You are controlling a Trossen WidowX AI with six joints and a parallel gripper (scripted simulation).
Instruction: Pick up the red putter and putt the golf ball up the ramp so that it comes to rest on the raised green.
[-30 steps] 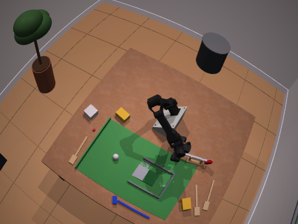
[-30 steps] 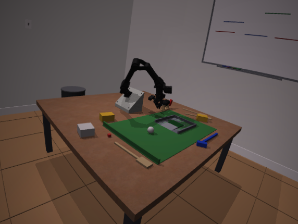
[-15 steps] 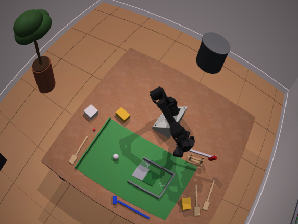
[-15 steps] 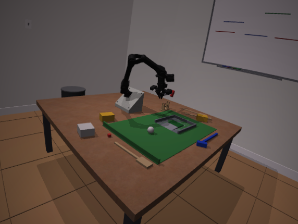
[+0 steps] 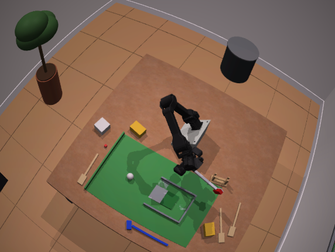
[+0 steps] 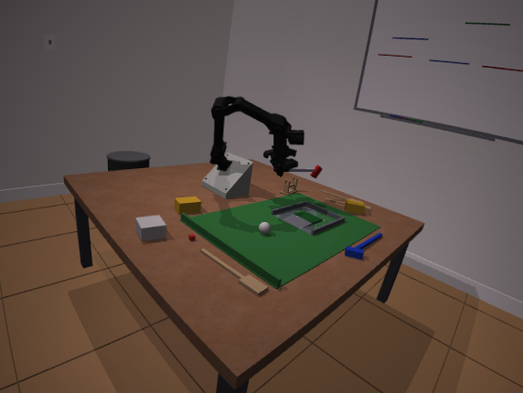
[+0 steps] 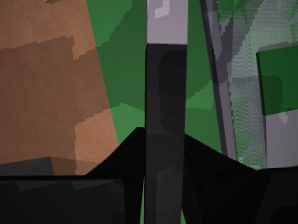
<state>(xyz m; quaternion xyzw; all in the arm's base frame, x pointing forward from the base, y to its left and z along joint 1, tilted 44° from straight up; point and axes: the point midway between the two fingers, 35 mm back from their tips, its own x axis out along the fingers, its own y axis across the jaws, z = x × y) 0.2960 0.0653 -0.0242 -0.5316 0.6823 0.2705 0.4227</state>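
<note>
Right now my gripper tip is 110 mm to the right of the red putter, 30 mm short of it and 20 mm below it. From my gripper tip the other things lie so: green mat 180 mm ahead, 140 mm below, 130 mm to the right; then white golf ball 290 mm to the right, 170 mm ahead, 110 mm below; then wooden rack 210 mm to the left, 100 mm below, 70 mm behind.
</note>
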